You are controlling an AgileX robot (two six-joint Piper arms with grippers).
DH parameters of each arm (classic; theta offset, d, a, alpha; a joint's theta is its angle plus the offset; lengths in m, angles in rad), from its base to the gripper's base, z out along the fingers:
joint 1: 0 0.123 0 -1.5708
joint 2: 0.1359 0 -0.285 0
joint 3: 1.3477 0 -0.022 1.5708
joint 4: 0 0.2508 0 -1.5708
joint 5: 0 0 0.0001 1.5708
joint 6: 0 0.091 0 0
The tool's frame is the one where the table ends.
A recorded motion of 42 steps. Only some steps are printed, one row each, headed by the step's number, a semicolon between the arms.
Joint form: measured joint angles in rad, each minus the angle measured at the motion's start. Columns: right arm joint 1, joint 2, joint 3, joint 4, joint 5, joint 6; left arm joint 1, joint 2, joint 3, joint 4, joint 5, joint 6.
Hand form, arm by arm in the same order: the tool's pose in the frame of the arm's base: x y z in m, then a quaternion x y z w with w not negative. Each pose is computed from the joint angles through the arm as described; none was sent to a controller.
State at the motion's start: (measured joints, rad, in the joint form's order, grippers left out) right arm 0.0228 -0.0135 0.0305 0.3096 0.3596 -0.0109; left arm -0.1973 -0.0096 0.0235 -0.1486 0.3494 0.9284
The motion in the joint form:
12: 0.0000 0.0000 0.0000 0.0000 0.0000 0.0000; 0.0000 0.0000 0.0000 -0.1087 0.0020 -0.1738
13: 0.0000 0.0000 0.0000 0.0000 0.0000 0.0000; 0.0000 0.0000 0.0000 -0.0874 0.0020 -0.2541
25: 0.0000 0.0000 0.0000 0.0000 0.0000 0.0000; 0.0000 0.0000 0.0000 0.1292 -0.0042 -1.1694
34: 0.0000 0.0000 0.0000 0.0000 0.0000 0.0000; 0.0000 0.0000 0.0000 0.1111 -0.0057 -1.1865
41: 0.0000 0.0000 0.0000 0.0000 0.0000 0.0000; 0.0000 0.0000 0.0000 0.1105 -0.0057 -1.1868
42: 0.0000 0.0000 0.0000 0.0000 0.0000 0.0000; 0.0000 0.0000 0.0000 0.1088 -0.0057 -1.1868
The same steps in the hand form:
12: 0.0526 0.0110 0.1728 0.06991 0.79338 0.13327 0.58982; 0.0506 -0.0183 0.1752 0.30091 0.73557 0.06065 0.60391
13: 0.0526 0.0110 0.1728 0.06991 0.79338 0.13327 0.58982; 0.0507 -0.0176 0.1750 0.27678 0.74559 0.04517 0.60453
25: 0.0526 0.0110 0.1728 0.06991 0.79338 0.13327 0.58982; 0.0523 -0.0111 0.1747 -0.02268 0.79608 -0.13941 0.58848
34: 0.0526 0.0110 0.1728 0.06991 0.79338 0.13327 0.58982; 0.0522 -0.0116 0.1748 -0.03441 0.79515 -0.15194 0.58607
41: 0.0526 0.0110 0.1728 0.06991 0.79338 0.13327 0.58982; 0.0522 -0.0116 0.1748 -0.03469 0.79513 -0.15227 0.58598
42: 0.0526 0.0110 0.1728 0.06991 0.79338 0.13327 0.58982; 0.0522 -0.0117 0.1748 -0.03516 0.79510 -0.15296 0.58581

